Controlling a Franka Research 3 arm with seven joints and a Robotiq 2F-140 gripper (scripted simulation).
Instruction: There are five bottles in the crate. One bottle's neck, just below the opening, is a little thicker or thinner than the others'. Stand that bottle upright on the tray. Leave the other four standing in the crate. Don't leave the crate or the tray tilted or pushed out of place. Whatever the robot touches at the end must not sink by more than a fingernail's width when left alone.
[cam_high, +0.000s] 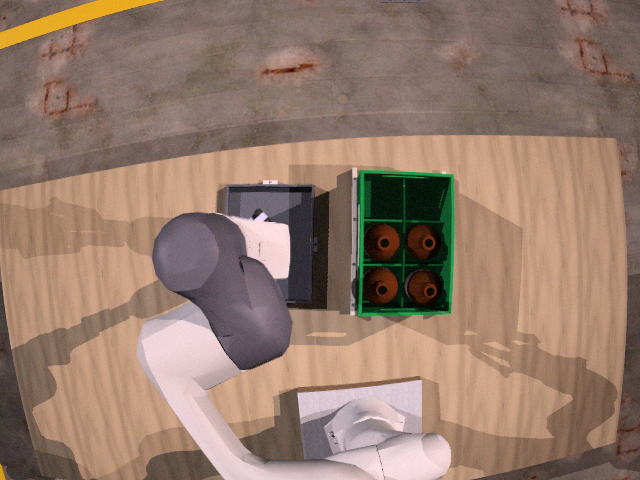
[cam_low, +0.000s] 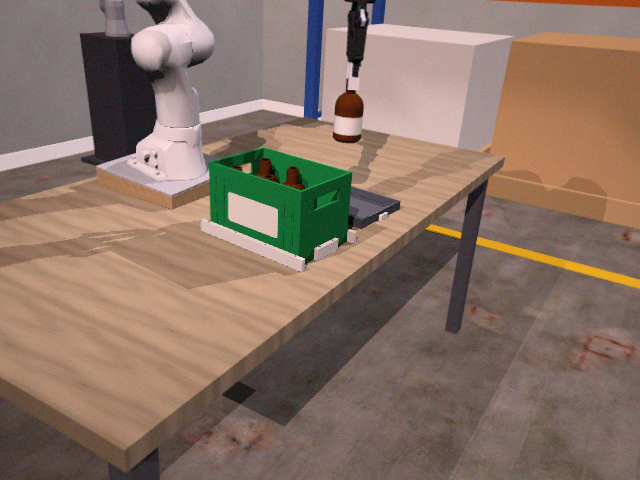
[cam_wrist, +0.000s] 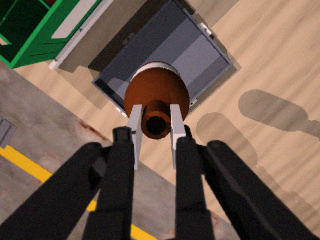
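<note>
Right now my hand is 90 mm above the brown bottle. From my hand the other things lie so: dark grey tray: 10 mm to the left, 340 mm below; green crate: 30 mm behind, 270 mm to the right, 270 mm below.
</note>
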